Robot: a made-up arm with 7 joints.
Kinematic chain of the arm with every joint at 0, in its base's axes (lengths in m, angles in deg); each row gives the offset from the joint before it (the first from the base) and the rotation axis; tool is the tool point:
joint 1: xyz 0 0.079 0 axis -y
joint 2: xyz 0 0.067 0 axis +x
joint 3: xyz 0 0 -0.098 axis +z
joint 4: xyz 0 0 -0.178 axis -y
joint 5: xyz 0 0 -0.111 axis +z
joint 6: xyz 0 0 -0.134 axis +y
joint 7: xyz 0 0 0 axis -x
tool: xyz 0 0 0
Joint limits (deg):
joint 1: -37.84..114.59
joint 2: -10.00..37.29
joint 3: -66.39..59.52
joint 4: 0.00..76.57
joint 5: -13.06..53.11
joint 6: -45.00..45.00
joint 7: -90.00..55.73
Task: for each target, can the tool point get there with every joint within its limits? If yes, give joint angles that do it. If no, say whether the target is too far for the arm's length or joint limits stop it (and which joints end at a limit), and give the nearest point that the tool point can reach.
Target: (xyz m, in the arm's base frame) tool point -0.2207 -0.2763 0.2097
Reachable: no: joint limits stop it (at a limit: joint 1, joint 2, joint 4) | nearest point 0.2126 -0.1087 0.2399 | short by 0.466 m
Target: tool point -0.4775 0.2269 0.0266
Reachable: no: joint limits stop it (at a limit: joint 1, joint 4) | nearest point -0.3063 0.2946 -0.3944 | short by 0.459 m
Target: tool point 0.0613 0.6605 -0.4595
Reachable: no: too far | nearest point 0.0482 0.5082 -0.3614 | short by 0.182 m
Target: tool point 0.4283 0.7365 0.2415
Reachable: no: too far | nearest point 0.3120 0.5122 0.1759 | short by 0.261 m
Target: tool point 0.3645 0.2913 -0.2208
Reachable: yes | joints 36.54 0.85 40.83 60.52 -7.21 -3.39 -42.71
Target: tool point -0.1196 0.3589 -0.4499
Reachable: yes | joints -24.47 19.77 30.19 21.46 17.06 25.85 11.17
